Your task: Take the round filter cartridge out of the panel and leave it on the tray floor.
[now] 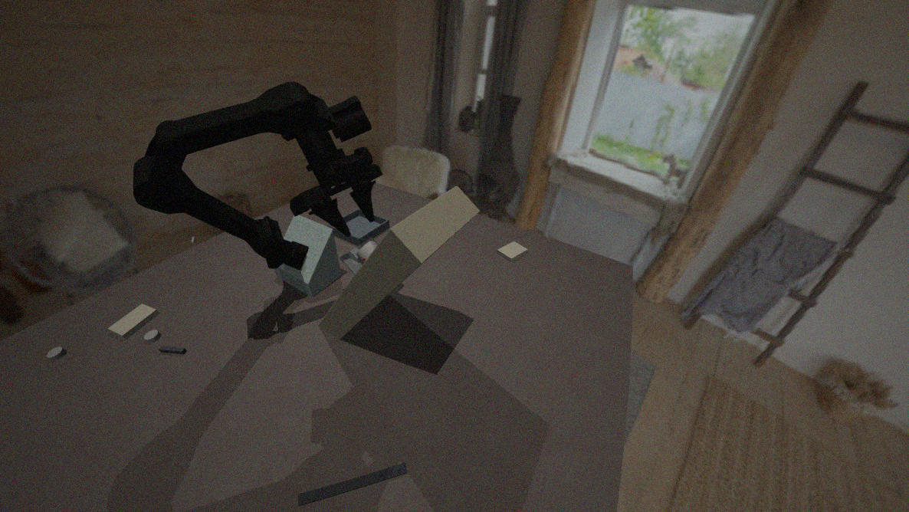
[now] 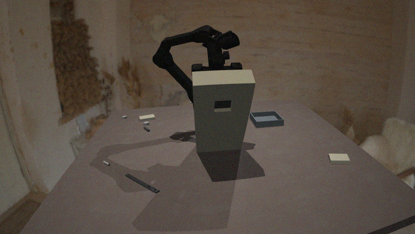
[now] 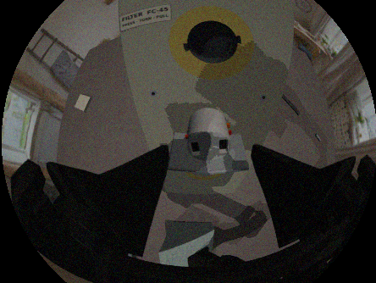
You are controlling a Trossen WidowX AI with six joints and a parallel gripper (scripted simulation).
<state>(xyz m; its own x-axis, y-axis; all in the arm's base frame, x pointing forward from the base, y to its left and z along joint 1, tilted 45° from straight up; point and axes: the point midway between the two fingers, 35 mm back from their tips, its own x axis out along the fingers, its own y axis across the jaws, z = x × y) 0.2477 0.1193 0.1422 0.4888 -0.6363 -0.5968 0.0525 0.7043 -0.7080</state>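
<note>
Right now the round filter cartridge is 2 cm ahead of my gripper tip and 5 cm below it. Round my gripper tip: blue tray (29 cm behind, 30 cm to the left, 24 cm below); service panel (6 cm ahead, 1 cm to the right, 7 cm below).
</note>
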